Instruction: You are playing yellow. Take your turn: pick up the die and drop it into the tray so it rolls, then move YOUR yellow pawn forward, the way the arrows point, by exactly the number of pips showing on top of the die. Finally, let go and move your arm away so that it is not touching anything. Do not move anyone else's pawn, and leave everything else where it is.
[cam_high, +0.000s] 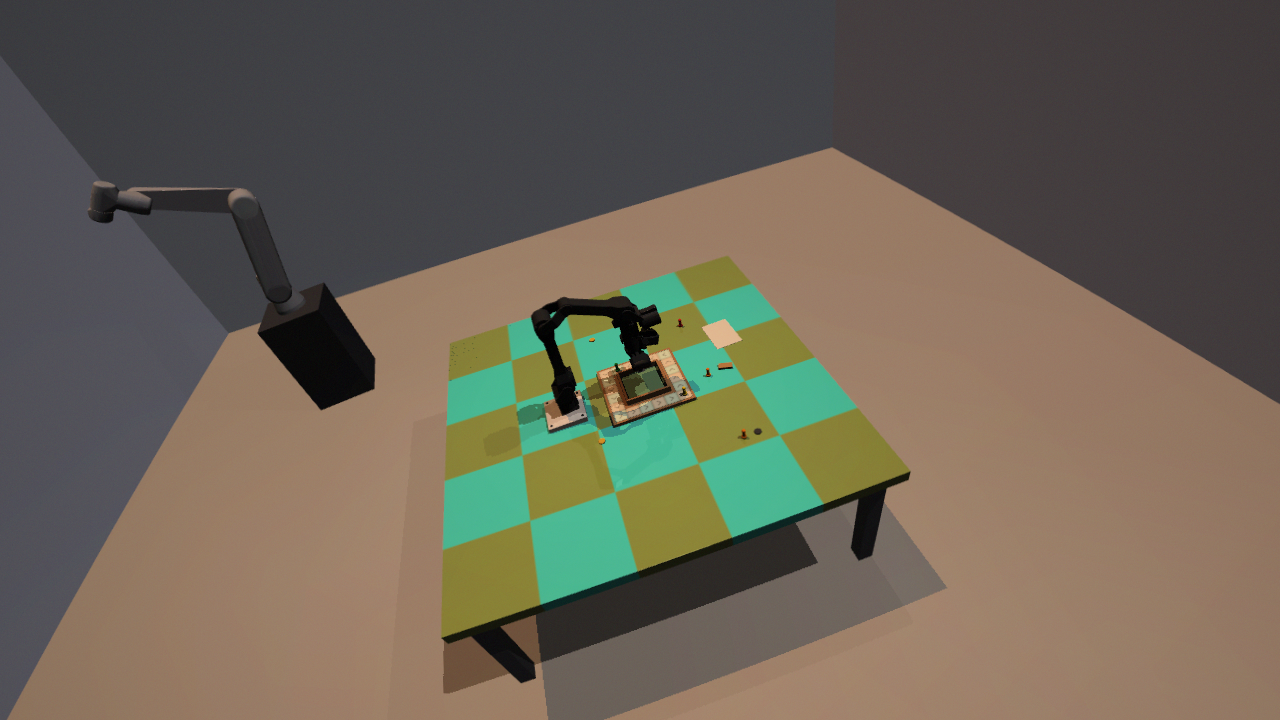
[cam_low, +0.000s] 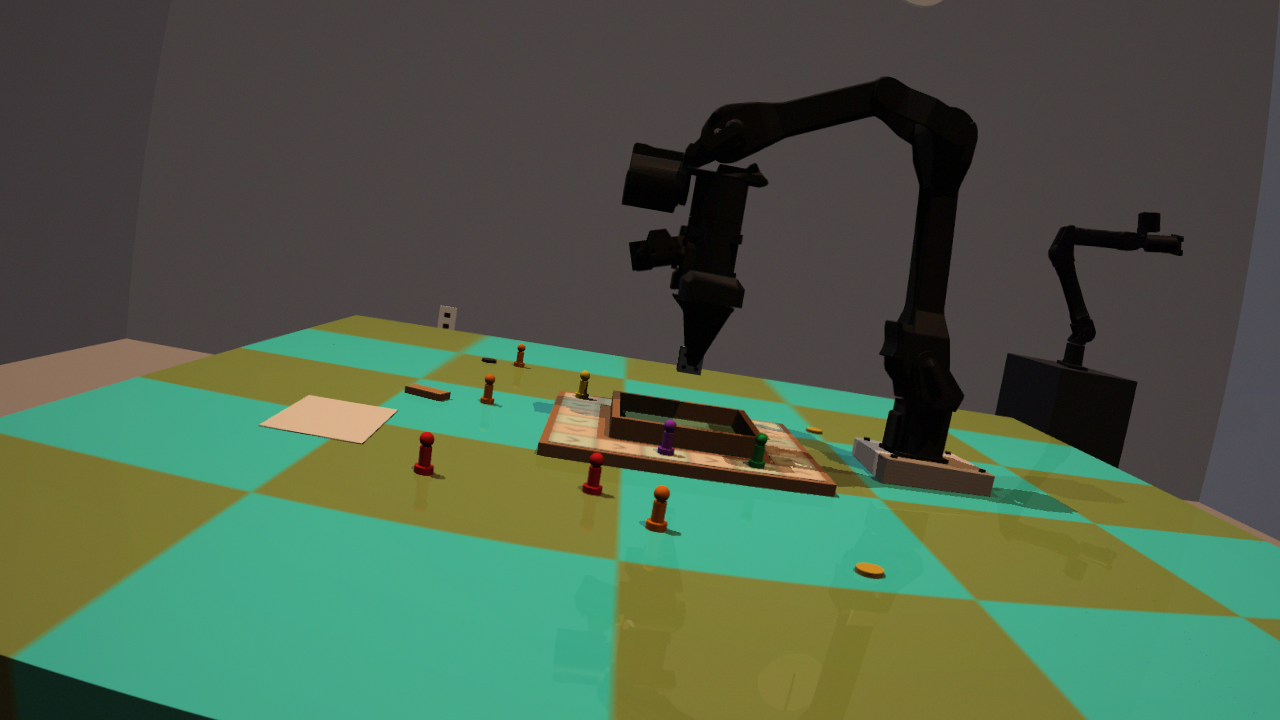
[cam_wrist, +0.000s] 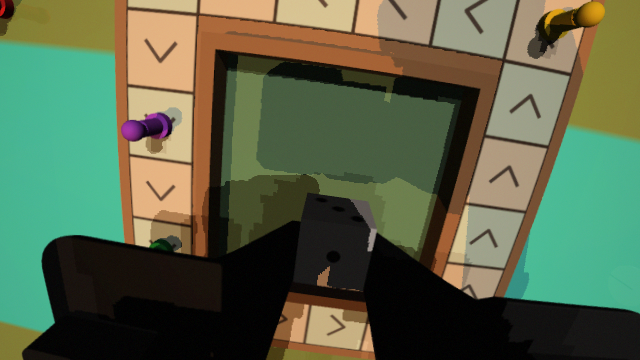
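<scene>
Right now the yellow pawn is 100 mm ahead of my gripper tip, 120 mm to the right of it and 60 mm below it. Round my gripper tip: sunken tray: 80 mm below; white die: right at my gripper tip; purple pawn: 30 mm ahead, 110 mm to the left, 60 mm below.
</scene>
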